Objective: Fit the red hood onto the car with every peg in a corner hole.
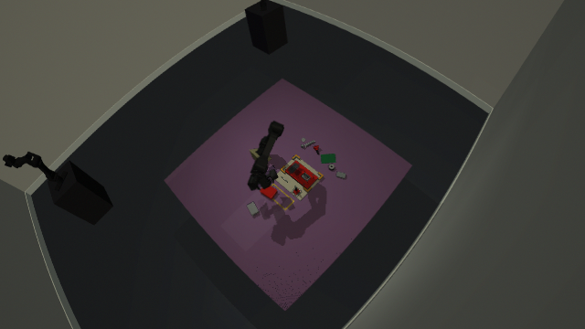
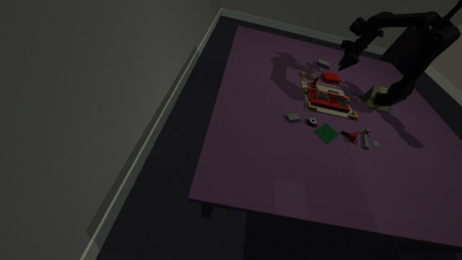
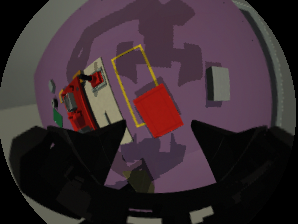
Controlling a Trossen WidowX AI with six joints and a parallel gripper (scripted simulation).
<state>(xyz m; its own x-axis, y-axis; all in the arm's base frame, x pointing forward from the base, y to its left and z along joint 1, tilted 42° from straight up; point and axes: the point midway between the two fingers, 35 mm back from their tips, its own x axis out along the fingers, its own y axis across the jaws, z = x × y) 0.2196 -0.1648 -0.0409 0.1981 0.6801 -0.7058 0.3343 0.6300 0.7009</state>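
Now: the red hood 70 mm below my gripper tip. The rest, counted from my gripper tip: green square plate 450 mm to the left, 120 mm ahead, 80 mm below; grey engine block 240 mm to the left, 110 mm ahead, 60 mm below.
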